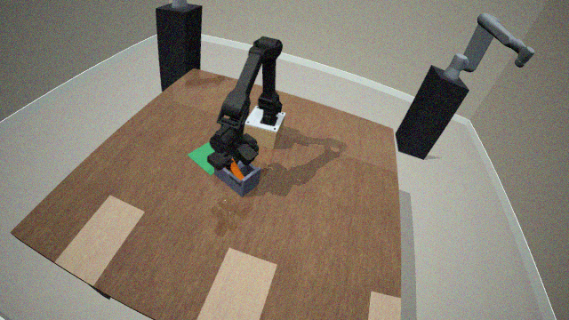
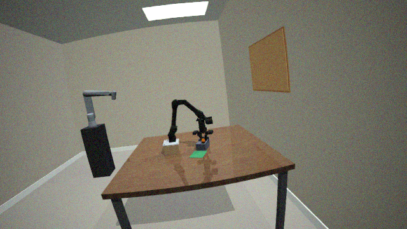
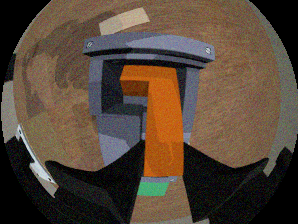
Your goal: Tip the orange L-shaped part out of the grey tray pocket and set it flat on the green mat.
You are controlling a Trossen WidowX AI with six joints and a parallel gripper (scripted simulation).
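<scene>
Now: gripper tip 8 cm past the green mat, 12 cm to the left of it and 8 cm above it. From my gripper tip the other things lie so: orange L-shaped part 4 cm to the left, 3 cm below.
</scene>
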